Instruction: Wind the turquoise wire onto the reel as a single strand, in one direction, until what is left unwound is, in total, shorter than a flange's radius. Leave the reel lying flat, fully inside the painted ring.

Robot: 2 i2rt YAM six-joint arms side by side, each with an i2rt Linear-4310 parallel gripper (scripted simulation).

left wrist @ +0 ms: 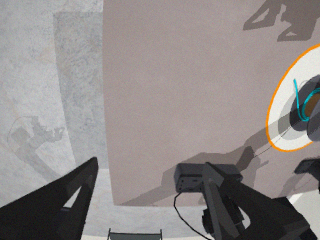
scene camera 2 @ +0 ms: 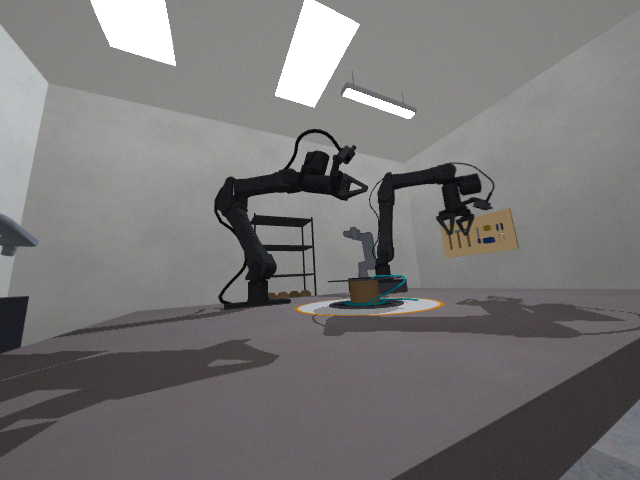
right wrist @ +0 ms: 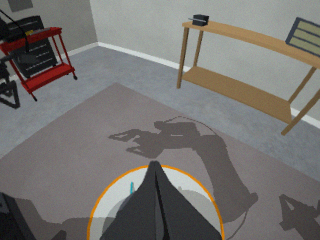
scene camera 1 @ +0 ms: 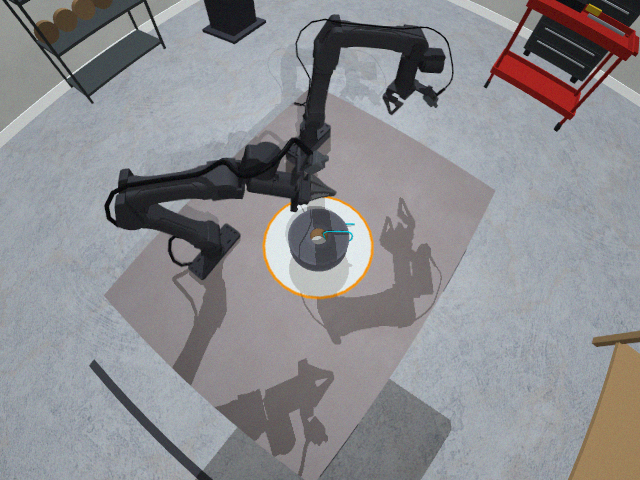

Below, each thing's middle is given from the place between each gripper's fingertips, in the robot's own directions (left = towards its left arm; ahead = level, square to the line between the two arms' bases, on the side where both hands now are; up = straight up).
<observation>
Now: the reel [scene camera 1: 311, 223] 28 cm below my right hand [scene camera 1: 335, 193], 2 cm to the right of it and 2 cm behind it.
My left gripper [scene camera 1: 397, 106] is now 490 mm to the left of the reel, 190 mm above it and 30 mm short of it.
</observation>
